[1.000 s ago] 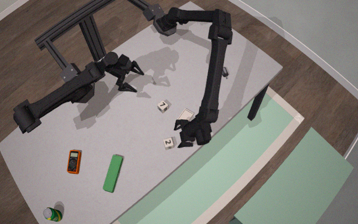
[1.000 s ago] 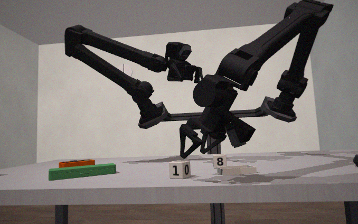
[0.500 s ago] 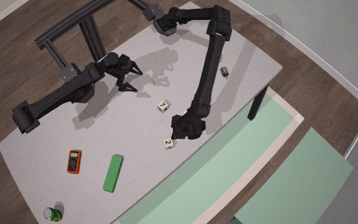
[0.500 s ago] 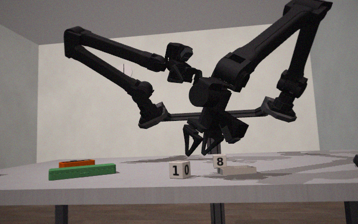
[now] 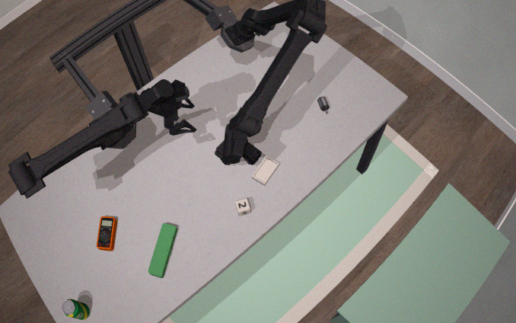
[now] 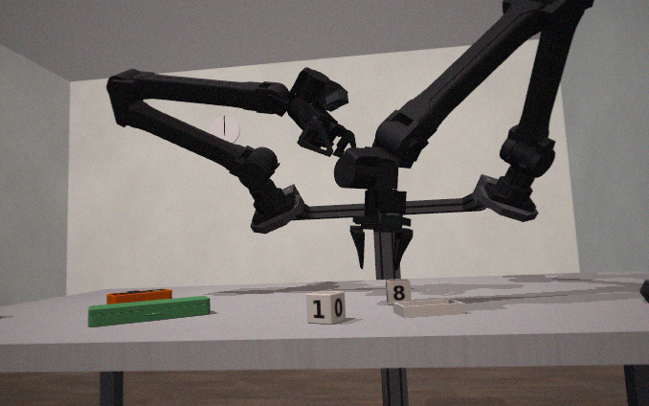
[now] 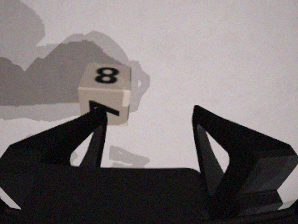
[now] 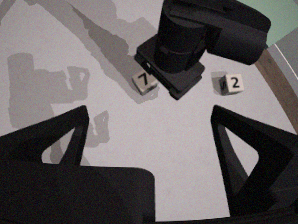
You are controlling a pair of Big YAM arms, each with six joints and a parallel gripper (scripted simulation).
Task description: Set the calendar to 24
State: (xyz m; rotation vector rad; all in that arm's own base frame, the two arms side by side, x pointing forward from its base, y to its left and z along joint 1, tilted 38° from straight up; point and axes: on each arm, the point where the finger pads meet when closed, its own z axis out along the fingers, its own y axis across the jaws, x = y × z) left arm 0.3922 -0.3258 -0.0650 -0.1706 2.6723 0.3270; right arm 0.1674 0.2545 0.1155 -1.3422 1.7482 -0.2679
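The calendar tray lies 11 cm ahead of my left hand, 7 cm to the left of it and 7 cm below it. From my left hand the other things lie so: green box: 42 cm to the right, 7 cm ahead, 6 cm below; then dark object: 45 cm to the left, 8 cm ahead, 6 cm below.
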